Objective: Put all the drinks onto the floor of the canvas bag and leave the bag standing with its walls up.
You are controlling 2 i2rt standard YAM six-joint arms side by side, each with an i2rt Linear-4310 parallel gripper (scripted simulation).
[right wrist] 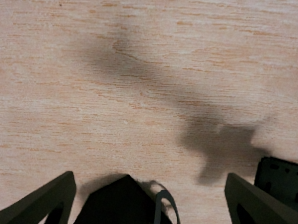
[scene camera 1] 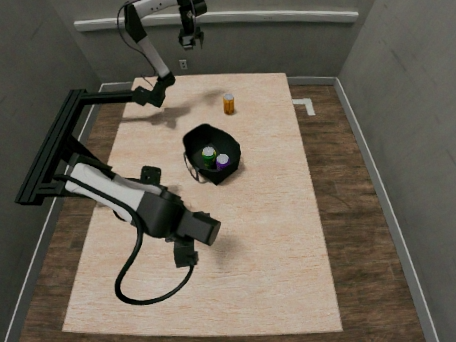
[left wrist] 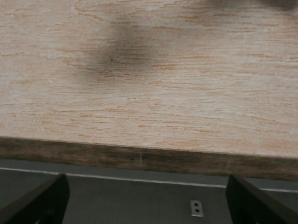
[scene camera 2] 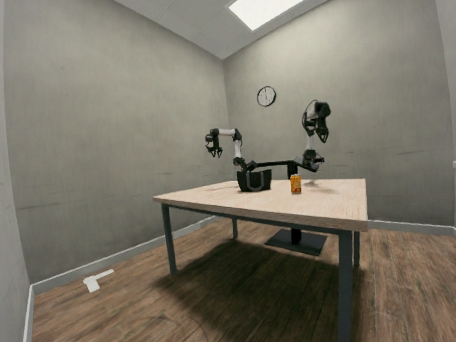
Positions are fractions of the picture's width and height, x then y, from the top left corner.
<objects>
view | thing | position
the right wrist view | my right gripper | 0.50,0.81
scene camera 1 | black canvas bag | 0.43,0.40
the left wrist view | my left gripper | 0.49,0.82
</objects>
